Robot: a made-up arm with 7 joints.
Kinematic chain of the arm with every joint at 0, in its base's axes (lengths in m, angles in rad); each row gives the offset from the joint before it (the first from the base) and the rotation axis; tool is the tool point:
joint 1: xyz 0 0.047 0 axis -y
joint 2: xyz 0 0.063 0 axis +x
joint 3: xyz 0 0 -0.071 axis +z
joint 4: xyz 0 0 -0.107 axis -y
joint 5: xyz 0 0 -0.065 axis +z
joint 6: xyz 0 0 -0.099 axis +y
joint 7: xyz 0 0 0 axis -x
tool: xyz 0 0 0
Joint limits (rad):
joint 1: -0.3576..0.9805
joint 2: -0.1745..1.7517
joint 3: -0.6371..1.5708
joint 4: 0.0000..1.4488
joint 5: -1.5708..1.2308
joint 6: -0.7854..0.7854
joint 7: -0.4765..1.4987
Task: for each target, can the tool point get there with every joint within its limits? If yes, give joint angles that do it. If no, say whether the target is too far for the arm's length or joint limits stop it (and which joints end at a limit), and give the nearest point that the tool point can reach.
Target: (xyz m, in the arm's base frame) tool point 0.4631 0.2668 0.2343
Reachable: no: too far | nearest point 0.2440 0.2256 0.0273 | short by 0.304 m
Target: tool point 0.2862 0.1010 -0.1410
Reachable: yes | joints 0.7946 0.1232 -0.4324 0.7356 0.2731 -0.5692 0.1631
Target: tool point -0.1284 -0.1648 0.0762
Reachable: no: joint limits stop it (at a limit: joint 1, joint 2, joint 3, joint 4) | nearest point 0.0602 -0.0197 -0.2127 | short by 0.374 m
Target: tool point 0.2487 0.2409 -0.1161
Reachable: yes | joints 0.6455 0.6227 -0.2655 0.9515 -0.3276 0.5284 0.3575
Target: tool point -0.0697 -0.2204 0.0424
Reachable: no: joint limits stop it (at a limit: joint 1, joint 2, joint 3, joint 4) | nearest point 0.0602 -0.0197 -0.2127 | short by 0.350 m
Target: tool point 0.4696 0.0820 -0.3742
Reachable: no: too far | nearest point 0.2672 0.0941 -0.2129 | short by 0.259 m
